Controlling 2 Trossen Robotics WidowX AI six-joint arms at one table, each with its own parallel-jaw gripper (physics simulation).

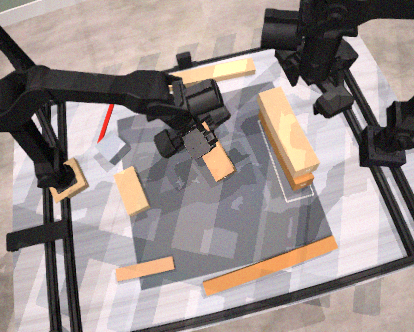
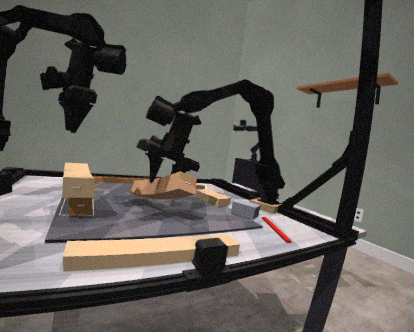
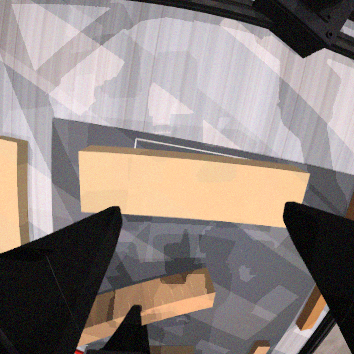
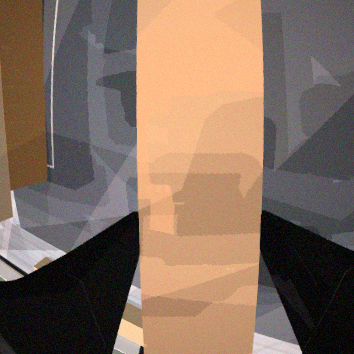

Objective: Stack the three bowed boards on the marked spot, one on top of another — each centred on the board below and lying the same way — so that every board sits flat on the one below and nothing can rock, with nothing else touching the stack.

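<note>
Two bowed boards are stacked on the marked rectangle at the right of the dark mat. The pale top board lies on the darker lower board. My right gripper is shut on the third bowed board. It holds that board low over the mat, left of the stack and roughly parallel to it. My left gripper is open and empty, high above the stack.
Flat planks lie at the back and front, with a short strip at front left. A tan block, a grey block and a red stick lie at the left.
</note>
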